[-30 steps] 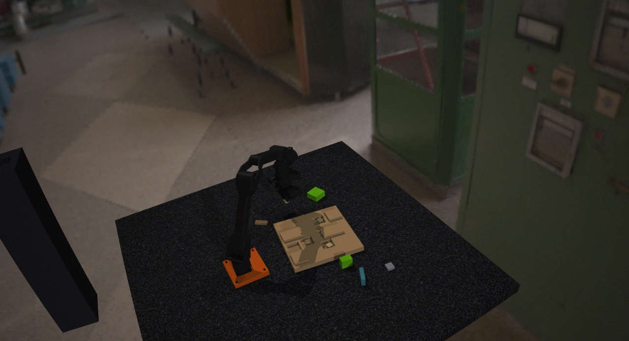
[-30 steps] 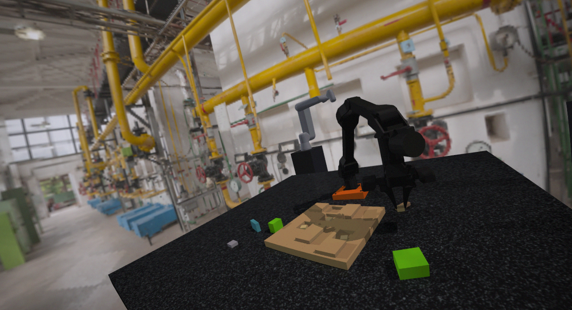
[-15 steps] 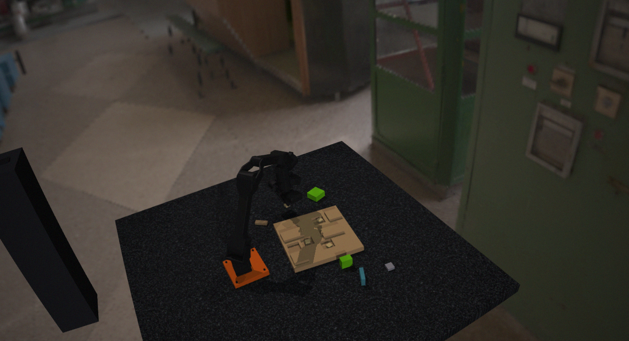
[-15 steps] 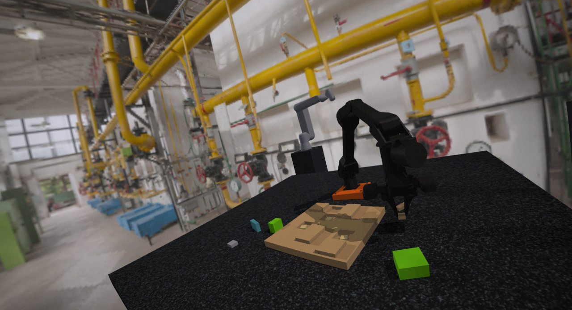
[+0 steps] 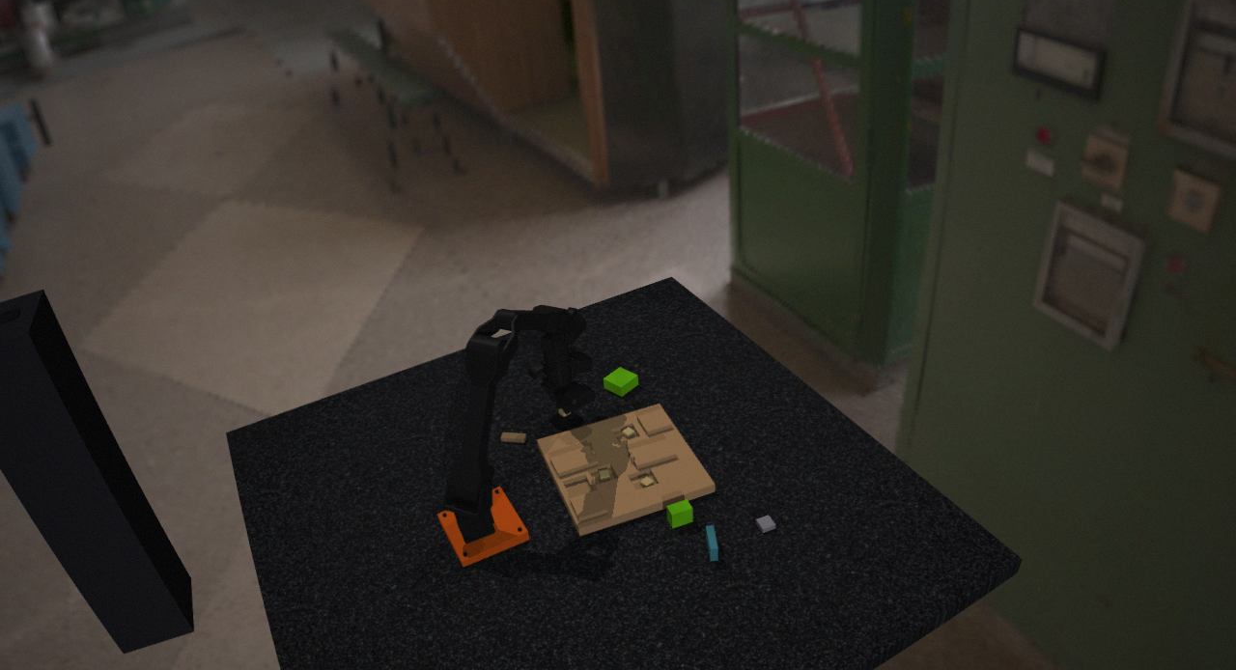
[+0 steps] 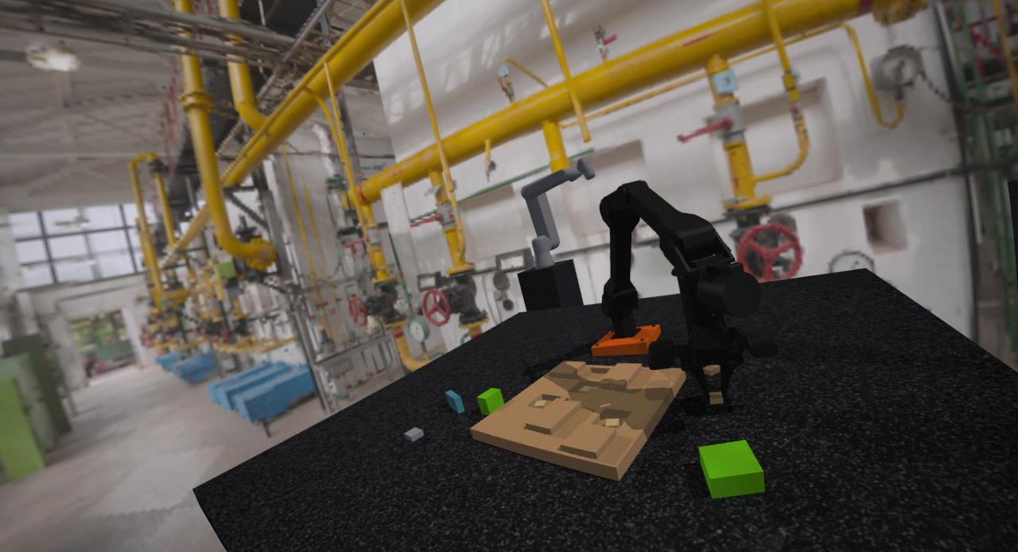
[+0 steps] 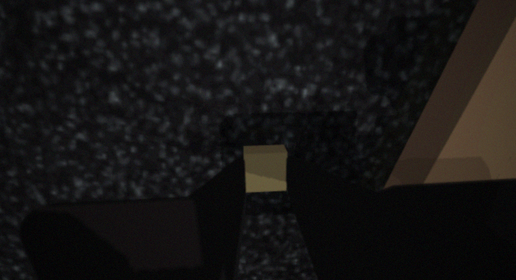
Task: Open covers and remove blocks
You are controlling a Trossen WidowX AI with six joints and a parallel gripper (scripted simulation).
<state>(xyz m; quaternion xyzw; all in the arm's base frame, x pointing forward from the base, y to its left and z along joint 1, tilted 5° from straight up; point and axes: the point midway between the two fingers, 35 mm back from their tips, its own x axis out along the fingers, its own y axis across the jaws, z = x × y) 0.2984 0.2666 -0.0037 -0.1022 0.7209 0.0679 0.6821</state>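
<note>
Right now my gripper tip is 40 mm short of the tan puzzle board and 240 mm to the left of it. Also, from my gripper tip: teal block (100 mm ahead, 520 mm to the right); small green cube (80 mm ahead, 420 mm to the right); large green block (160 mm ahead, 40 mm to the left).
</note>
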